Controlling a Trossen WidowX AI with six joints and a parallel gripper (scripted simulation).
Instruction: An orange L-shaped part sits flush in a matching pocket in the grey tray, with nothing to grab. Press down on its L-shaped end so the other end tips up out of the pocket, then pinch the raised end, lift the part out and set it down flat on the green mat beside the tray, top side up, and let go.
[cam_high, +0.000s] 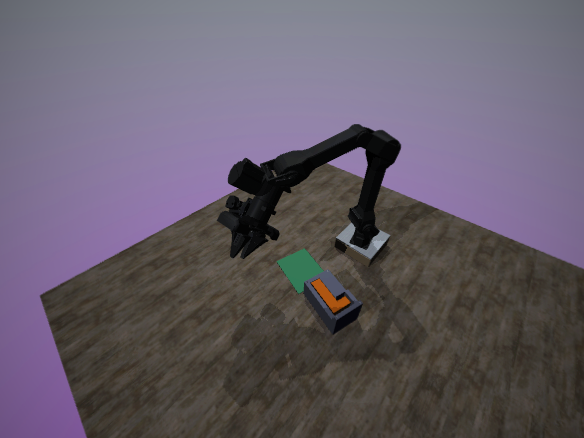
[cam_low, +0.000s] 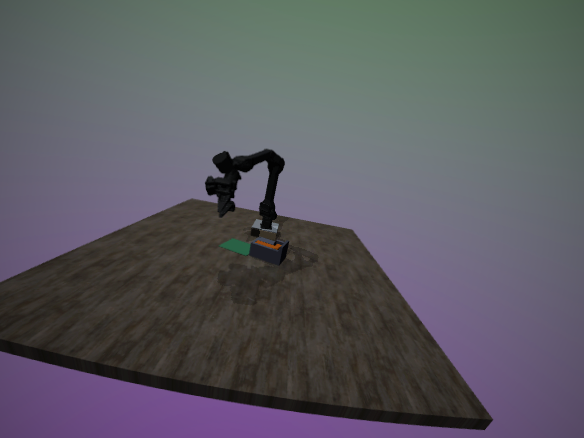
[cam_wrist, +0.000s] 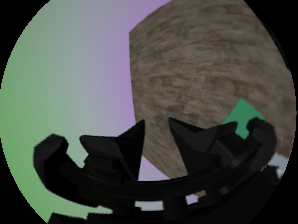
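Now: gripper tip 230 mm to the right of the orange L-shaped part, 170 mm above it and 120 mm past it. Round my gripper tip: green mat: 230 mm below, 190 mm behind, 80 mm to the left.
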